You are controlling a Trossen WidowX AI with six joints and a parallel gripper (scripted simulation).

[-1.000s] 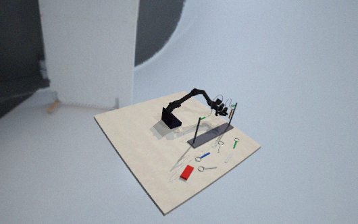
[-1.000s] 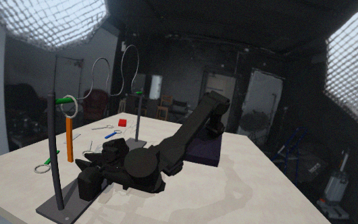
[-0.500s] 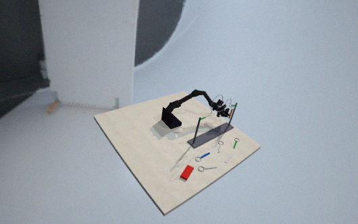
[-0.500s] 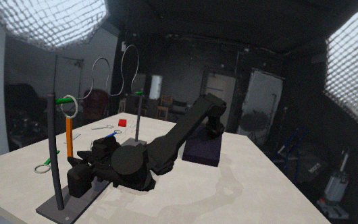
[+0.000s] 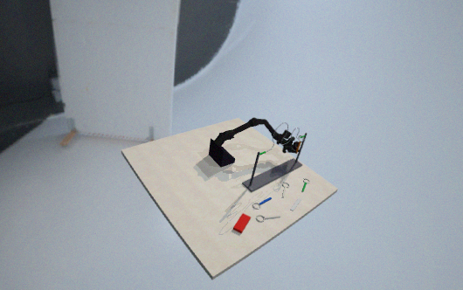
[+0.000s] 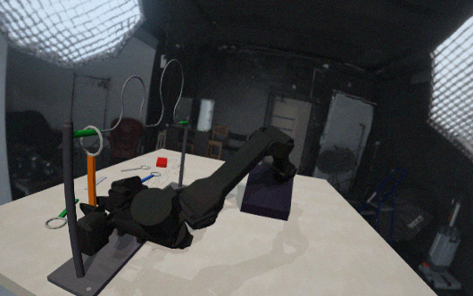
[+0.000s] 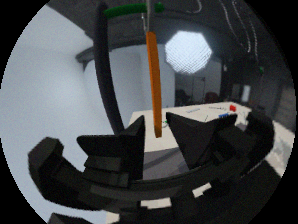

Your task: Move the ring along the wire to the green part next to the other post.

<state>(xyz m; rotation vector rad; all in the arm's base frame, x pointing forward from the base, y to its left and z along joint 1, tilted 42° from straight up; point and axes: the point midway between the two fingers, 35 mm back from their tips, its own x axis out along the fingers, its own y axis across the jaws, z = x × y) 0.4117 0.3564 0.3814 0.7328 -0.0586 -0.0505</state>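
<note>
The orange-handled ring is 2 cm behind my gripper tip and 8 cm above it. From my gripper tip the other things lie so: grey bar 30 cm ahead, 36 cm to the right, 15 cm below; green-handled ring 21 cm ahead, 10 cm to the right, 15 cm below; blue-handled ring 15 cm ahead, 57 cm to the right, 15 cm below.
</note>
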